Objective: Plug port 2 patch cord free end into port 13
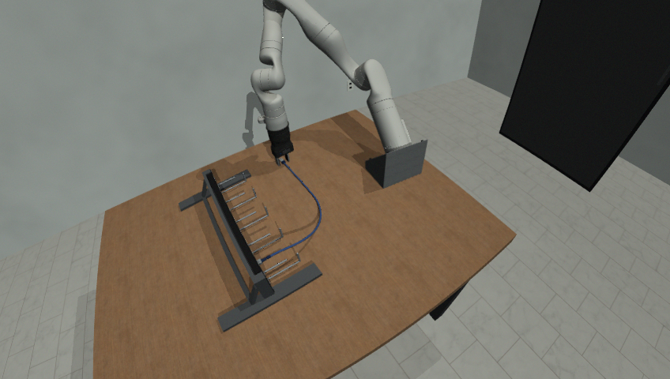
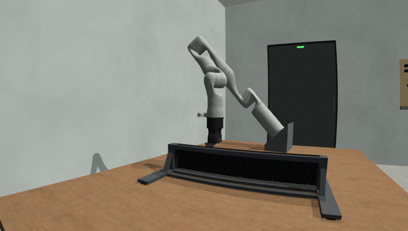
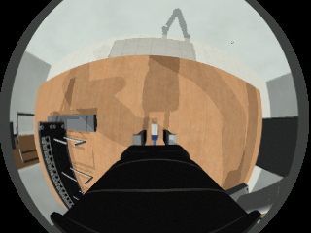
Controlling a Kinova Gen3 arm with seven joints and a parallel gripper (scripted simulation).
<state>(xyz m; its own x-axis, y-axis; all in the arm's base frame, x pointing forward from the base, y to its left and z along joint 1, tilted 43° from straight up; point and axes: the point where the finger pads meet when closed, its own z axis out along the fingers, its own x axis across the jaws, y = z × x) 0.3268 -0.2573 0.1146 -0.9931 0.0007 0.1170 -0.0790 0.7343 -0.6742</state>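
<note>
My hand is 10 mm to the left of the pale plug and 10 mm above it.
</note>
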